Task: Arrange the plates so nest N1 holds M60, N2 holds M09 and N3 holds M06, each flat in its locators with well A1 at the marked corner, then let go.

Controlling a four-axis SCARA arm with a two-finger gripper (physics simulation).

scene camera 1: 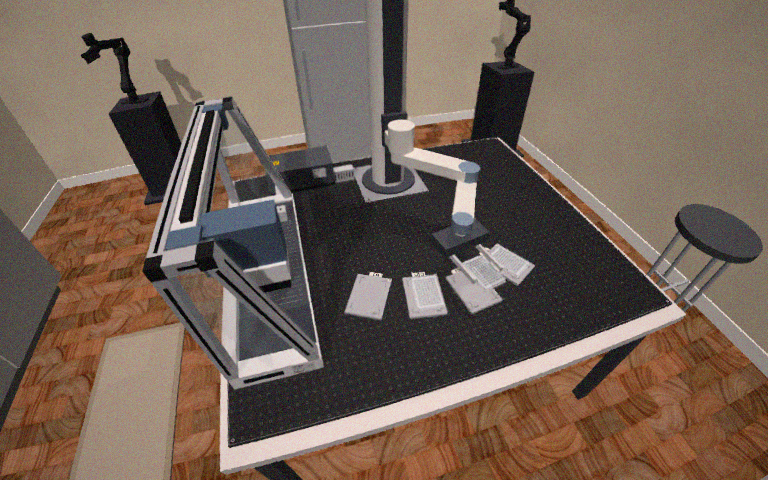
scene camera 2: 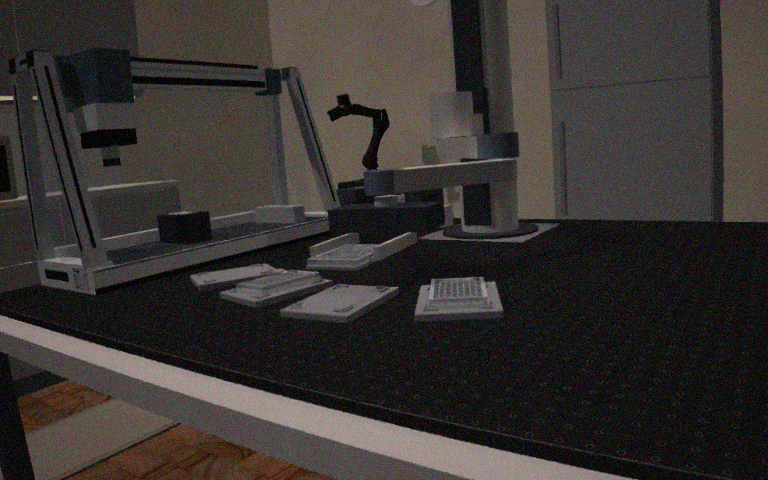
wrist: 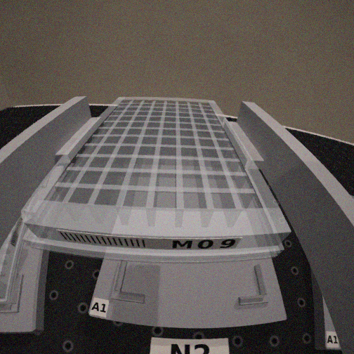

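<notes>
My gripper is shut on plate M09 and holds it about level above the board. Nest N2 is bare beneath, with its A1 mark at the near left in the wrist view. A nest at the far left is bare. A plate sits on the nest beside it. Another plate sits on the rightmost nest. Their names are unreadable; M60 and M06 cannot be told apart.
A gantry frame stands along the left of the table. The arm's column rises at the back, beside a dark box. A stool stands off the table's right side.
</notes>
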